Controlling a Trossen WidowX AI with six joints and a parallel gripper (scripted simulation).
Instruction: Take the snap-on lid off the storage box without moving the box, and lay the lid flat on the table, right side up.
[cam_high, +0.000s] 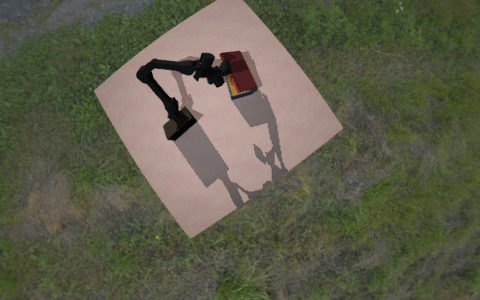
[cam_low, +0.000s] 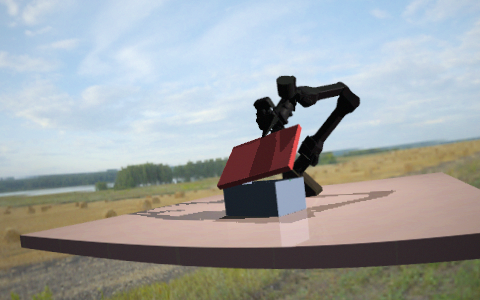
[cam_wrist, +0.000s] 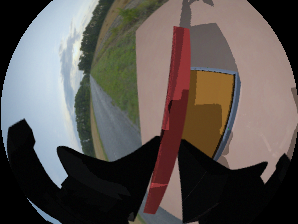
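My gripper tip is 60 mm short of the lid, 50 mm above it and 10 mm to the left of it. Round my gripper tip: storage box: 180 mm below, 40 mm ahead, 10 mm to the right.
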